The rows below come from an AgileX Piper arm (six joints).
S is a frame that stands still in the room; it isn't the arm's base.
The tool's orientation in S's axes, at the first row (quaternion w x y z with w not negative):
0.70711 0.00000 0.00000 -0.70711
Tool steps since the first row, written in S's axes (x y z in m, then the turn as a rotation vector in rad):
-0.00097 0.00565 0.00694 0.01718 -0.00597 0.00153
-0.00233 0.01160 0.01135 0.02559 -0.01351 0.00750
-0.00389 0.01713 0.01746 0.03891 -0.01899 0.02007
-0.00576 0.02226 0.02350 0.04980 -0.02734 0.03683
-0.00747 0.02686 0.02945 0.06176 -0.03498 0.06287
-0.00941 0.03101 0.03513 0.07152 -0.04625 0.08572
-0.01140 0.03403 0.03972 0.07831 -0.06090 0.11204
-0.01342 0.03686 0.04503 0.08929 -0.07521 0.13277
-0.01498 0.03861 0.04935 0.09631 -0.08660 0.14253
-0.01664 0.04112 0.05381 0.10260 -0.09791 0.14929
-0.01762 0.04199 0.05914 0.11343 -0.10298 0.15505
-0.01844 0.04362 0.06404 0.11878 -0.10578 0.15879
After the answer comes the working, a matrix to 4 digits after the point.
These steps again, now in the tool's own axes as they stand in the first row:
-0.00565 -0.00097 0.00694 0.00597 0.01718 0.00153
-0.01160 -0.00233 0.01135 0.01351 0.02559 0.00750
-0.01713 -0.00389 0.01746 0.01899 0.03891 0.02007
-0.02226 -0.00576 0.02350 0.02734 0.04980 0.03683
-0.02686 -0.00747 0.02945 0.03498 0.06176 0.06287
-0.03101 -0.00941 0.03513 0.04625 0.07152 0.08572
-0.03403 -0.01140 0.03972 0.06090 0.07831 0.11204
-0.03686 -0.01342 0.04503 0.07521 0.08929 0.13277
-0.03861 -0.01498 0.04935 0.08660 0.09631 0.14253
-0.04112 -0.01664 0.05381 0.09791 0.10260 0.14929
-0.04199 -0.01762 0.05914 0.10298 0.11343 0.15505
-0.04362 -0.01844 0.06404 0.10578 0.11878 0.15879

The tool's axes in the first row as the columns of a matrix, in S's axes (rounded; the answer above uses it unrounded):
0.0000 1.0000 0.0000
-1.0000 0.0000 0.0000
0.0000 0.0000 1.0000

